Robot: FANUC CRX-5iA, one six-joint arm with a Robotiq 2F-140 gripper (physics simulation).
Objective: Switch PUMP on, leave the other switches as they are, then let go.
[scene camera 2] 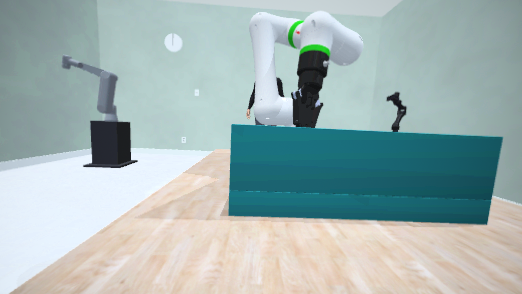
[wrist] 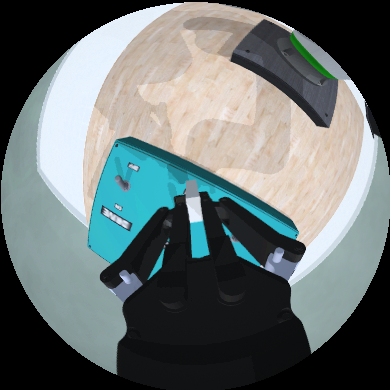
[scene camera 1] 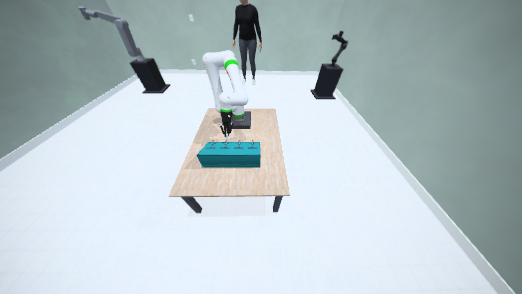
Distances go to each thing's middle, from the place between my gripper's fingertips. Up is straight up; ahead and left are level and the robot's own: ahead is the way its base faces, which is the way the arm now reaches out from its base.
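The teal switch box (scene camera 2: 295,172) is here in my scene, 20 mm below my hand, 60 mm to the left of it and 130 mm ahead of it.
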